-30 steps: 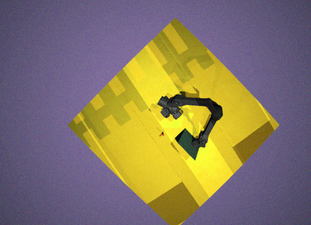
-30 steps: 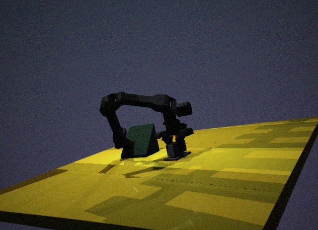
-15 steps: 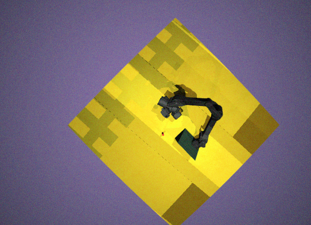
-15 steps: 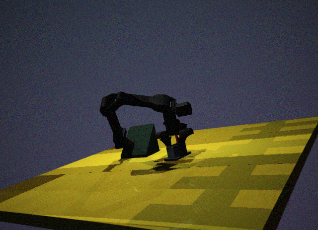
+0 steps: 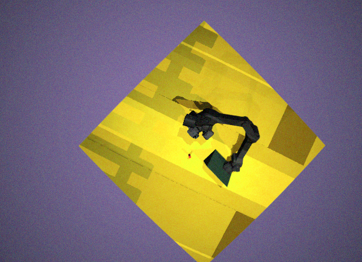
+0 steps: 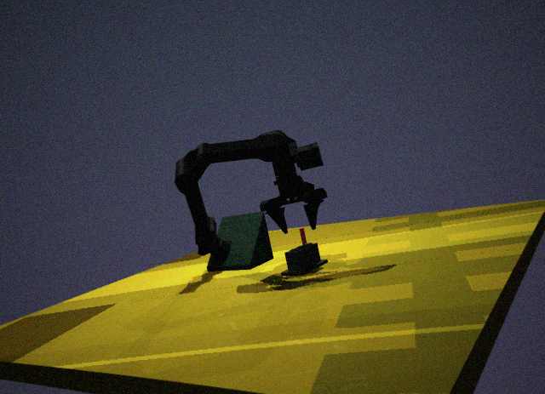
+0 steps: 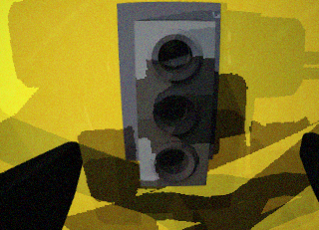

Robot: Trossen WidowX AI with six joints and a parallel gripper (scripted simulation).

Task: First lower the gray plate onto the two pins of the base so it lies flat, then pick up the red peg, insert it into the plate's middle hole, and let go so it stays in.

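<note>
Now: gripper tip 6 cm above the gray plate and 1 cm past it. Also, from my gripper tip: red peg (19 cm to the left, 11 cm behind, 6 cm below); dark base (9 cm below, 1 cm behind).
</note>
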